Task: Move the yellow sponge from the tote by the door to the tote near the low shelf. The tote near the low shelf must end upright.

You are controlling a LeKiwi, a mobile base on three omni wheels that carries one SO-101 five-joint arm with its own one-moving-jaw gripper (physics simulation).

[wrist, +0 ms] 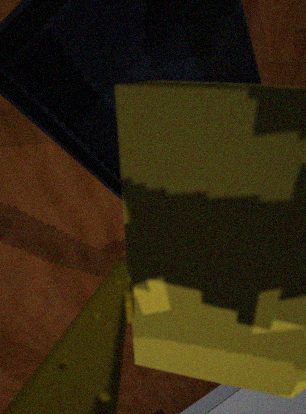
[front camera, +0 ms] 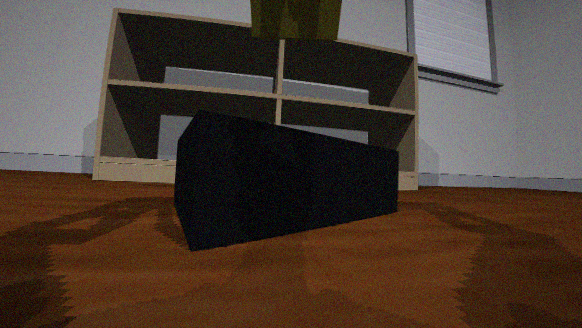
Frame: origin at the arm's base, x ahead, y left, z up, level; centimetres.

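Seen in the pictures: hand, its tool point: (wrist: 143,264) (front camera: 296,3).
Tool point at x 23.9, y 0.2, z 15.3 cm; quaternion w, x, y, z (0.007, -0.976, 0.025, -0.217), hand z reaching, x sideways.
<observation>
A point is followed by its place in that frame.
The yellow sponge (front camera: 296,19) {x 24.6, y 0.1, z 14.0 cm} (wrist: 210,235) hangs high at the top of the front view and fills much of the right half of the wrist view, partly in shadow. My gripper (wrist: 129,280) {x 23.9, y 0.2, z 15.3 cm} is shut on the sponge; one jaw presses on its left side in the wrist view, and the other jaw is hidden by the sponge. The dark tote (front camera: 287,182) {x 22.4, y 0.2, z -4.1 cm} (wrist: 60,65) {x 24.1, y 6.8, z -8.7 cm} near the low shelf stands upright on the floor. In the wrist view it lies beyond the sponge, which hides part of it. The tote by the door does not show in either view.
The low wooden shelf (front camera: 280,95) {x 72.9, y 5.3, z 24.9 cm} stands behind the tote against the grey wall (front camera: 50,75) {x 90.1, y 128.6, z 41.3 cm}. A window (front camera: 452,40) {x 134.4, y -118.6, z 102.0 cm} is at the upper right. Shadows cross the brown wood floor (front camera: 280,280) {x 15.1, y 0.2, z -9.0 cm} (wrist: 45,175) {x 19.2, y -5.4, z -9.0 cm}. A light grey surface (wrist: 250,400) {x 102.3, y -194.2, z 8.3 cm} shows at the wrist view's bottom edge.
</observation>
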